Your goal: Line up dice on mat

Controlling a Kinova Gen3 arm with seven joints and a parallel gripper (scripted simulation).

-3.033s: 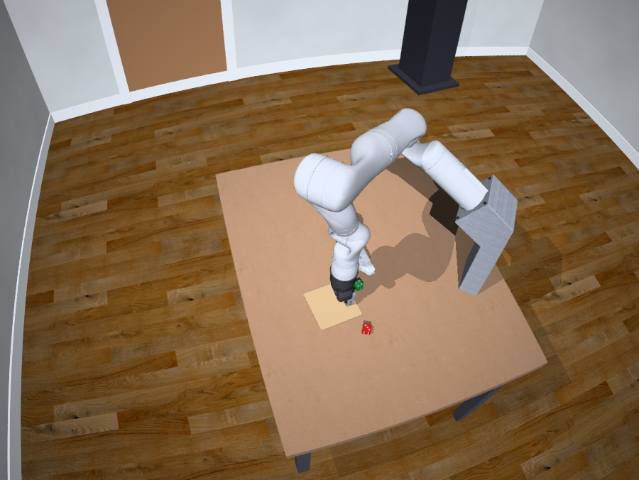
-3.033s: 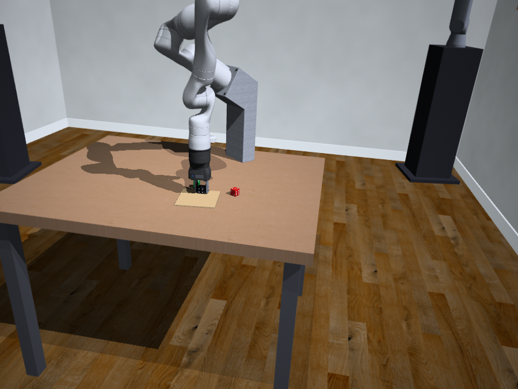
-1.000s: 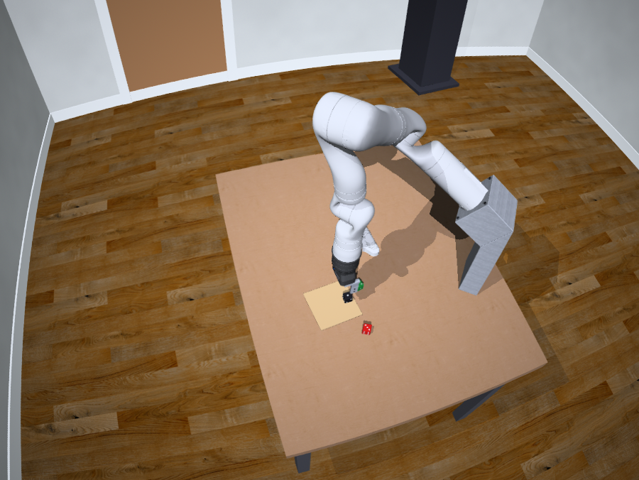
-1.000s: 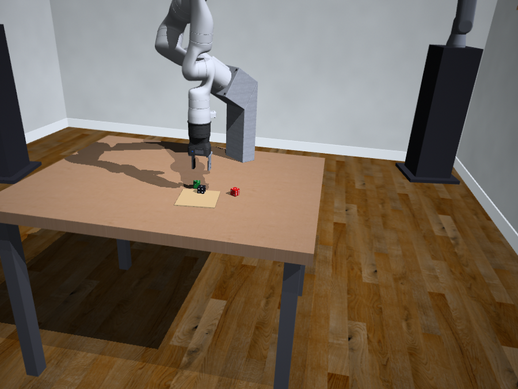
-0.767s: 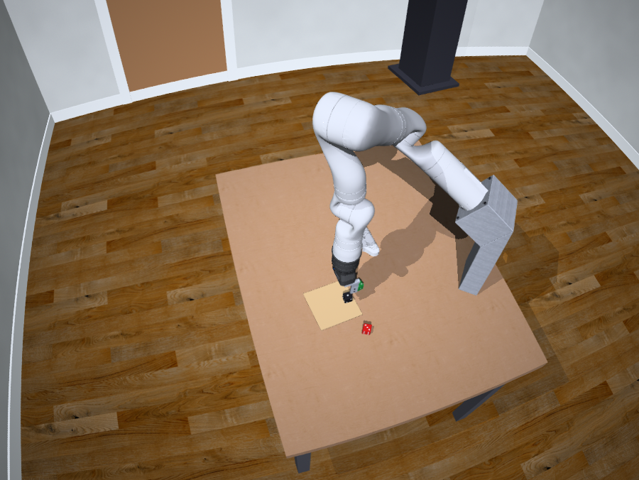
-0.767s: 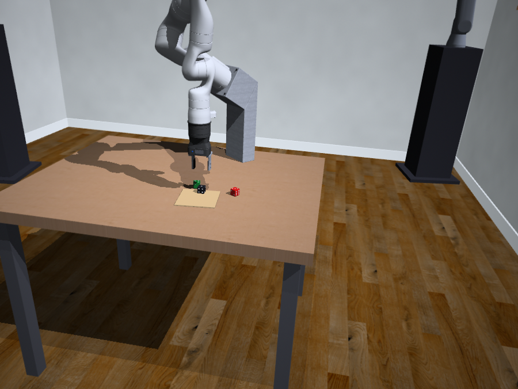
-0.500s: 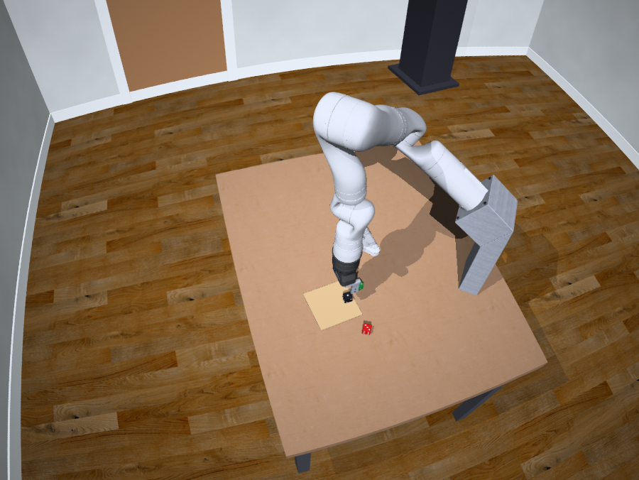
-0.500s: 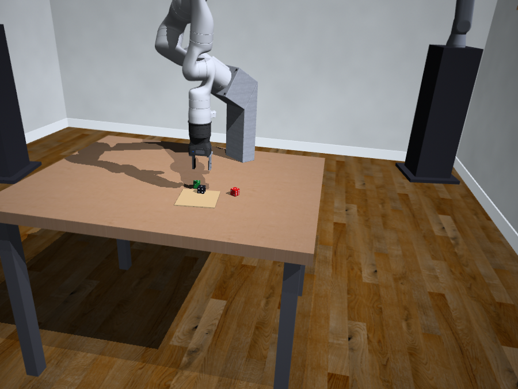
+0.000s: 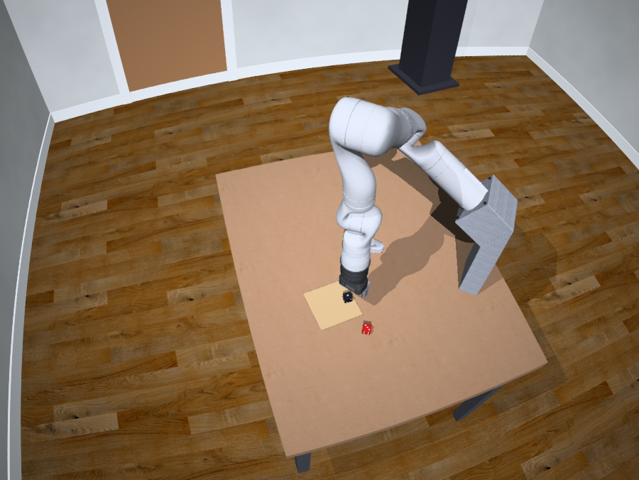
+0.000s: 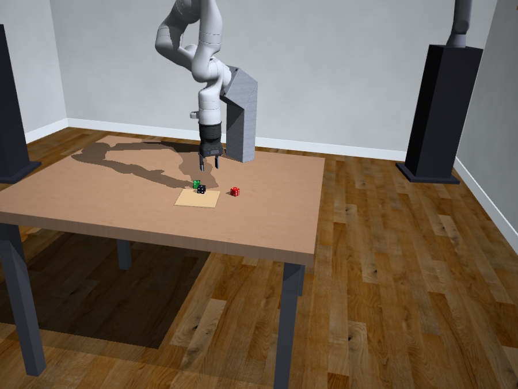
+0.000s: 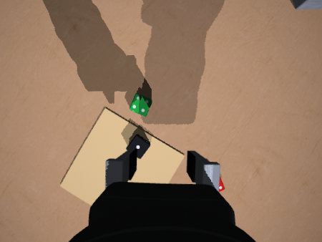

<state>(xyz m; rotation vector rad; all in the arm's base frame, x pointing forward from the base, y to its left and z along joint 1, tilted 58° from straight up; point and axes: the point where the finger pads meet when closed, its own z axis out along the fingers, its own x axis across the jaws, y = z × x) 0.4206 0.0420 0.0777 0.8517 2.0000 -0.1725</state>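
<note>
Right now the red die is 100 mm to the left of my hand, 100 mm below it and 10 mm ahead of it. From my hand the other things lie so: green die: 100 mm below, 50 mm to the right, 50 mm behind; then tan mat: 110 mm below, 60 mm ahead, 30 mm to the right; then black die: 100 mm below, 30 mm to the right, 10 mm ahead.
</note>
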